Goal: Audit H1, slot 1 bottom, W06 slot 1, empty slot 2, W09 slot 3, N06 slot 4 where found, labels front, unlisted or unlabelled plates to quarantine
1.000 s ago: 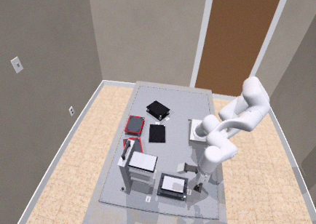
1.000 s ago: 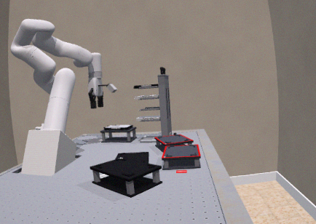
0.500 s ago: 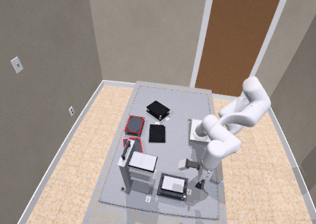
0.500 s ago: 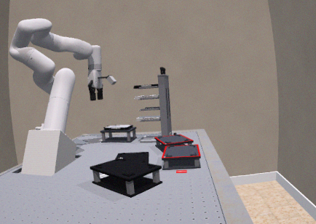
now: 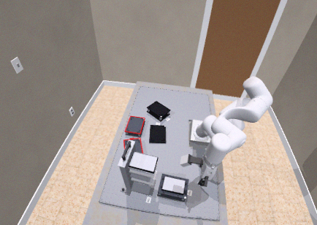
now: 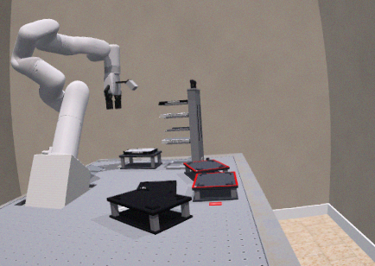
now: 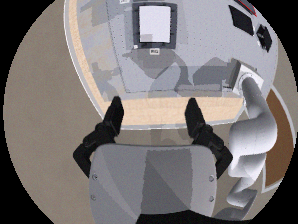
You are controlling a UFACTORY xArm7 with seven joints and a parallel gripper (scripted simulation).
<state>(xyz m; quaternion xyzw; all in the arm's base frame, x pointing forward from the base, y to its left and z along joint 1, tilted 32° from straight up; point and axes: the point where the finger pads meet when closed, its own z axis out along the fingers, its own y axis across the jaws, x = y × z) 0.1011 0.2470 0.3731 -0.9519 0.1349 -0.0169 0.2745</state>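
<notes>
Right now my hand is 11 cm short of the grey plate, 3 cm to the left of it and 21 cm above it. From my hand the other things lie so: plate hotel H1: 36 cm ahead, 9 cm to the right, 12 cm below; pale plate: 28 cm ahead, 7 cm to the right, 6 cm below.
</notes>
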